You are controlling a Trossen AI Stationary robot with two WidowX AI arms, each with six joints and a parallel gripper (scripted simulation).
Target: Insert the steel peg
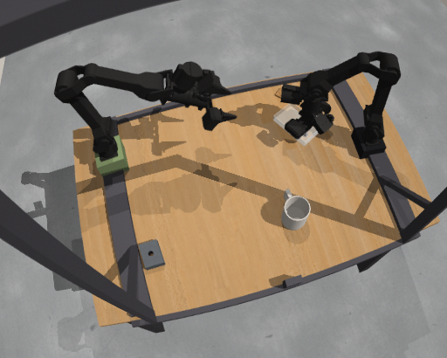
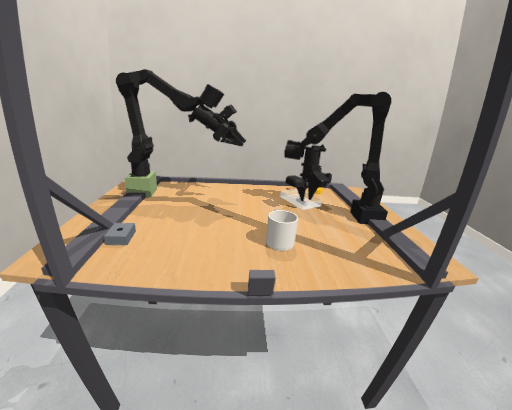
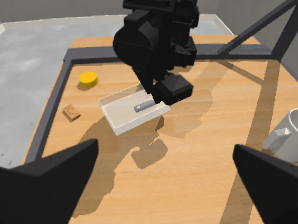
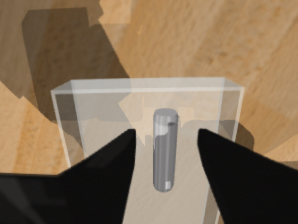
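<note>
Now: right hand 2 cm short of the steel peg, 1 cm to the right of it and 5 cm above it. The rest, counted from my right hand: yellow disc (19 cm ahead, 6 cm to the right, 5 cm below); clear tray (4 cm ahead, 2 cm to the left, 5 cm below).
My left hand is 5 cm short of the steel peg, 27 cm to the left of it and 24 cm above it. From my left hand the other things lie so: yellow disc: 23 cm ahead, 35 cm to the right, 24 cm below; clear tray: 7 cm ahead, 26 cm to the right, 24 cm below.
</note>
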